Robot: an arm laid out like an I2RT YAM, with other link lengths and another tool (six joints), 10 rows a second.
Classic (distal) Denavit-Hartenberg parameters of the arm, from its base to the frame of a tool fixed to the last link. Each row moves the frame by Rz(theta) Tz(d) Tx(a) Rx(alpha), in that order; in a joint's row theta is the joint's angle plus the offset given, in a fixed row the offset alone. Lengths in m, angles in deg.
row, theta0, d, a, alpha
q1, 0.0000, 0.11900, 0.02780, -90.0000
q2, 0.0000, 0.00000, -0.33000, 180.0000
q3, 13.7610, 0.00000, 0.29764, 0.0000
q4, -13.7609, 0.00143, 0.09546, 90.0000
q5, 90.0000, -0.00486, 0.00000, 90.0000
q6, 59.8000, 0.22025, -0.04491, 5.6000
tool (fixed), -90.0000, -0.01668, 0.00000, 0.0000
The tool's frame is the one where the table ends.
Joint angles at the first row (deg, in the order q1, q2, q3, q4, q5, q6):
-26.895 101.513 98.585 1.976 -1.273 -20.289
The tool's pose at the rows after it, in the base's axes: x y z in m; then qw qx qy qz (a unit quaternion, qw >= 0):
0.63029, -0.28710, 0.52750, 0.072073, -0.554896, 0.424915, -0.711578
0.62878, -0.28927, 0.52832, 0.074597, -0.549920, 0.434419, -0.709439
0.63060, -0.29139, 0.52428, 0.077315, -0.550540, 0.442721, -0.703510
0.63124, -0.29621, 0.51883, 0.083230, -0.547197, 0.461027, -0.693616
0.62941, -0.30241, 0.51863, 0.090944, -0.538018, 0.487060, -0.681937
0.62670, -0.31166, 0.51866, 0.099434, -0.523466, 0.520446, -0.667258
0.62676, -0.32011, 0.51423, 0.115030, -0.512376, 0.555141, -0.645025
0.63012, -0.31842, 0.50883, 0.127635, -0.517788, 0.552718, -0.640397
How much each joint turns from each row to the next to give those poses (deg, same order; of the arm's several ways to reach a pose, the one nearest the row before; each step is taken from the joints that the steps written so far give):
0.001 1.298 3.412 -3.921 2.201 3.809
0.000 -0.081 0.174 -0.488 0.567 1.136
-0.001 0.418 0.522 -0.962 0.169 0.862
-0.086 0.428 0.634 -1.548 0.512 2.072
-0.084 0.392 1.695 -2.788 0.995 3.096
-0.178 0.675 2.411 -3.562 1.356 4.039
-0.310 1.299 3.211 -4.564 0.206 4.617
-0.272 0.225 -0.578 0.556 -1.869 0.413

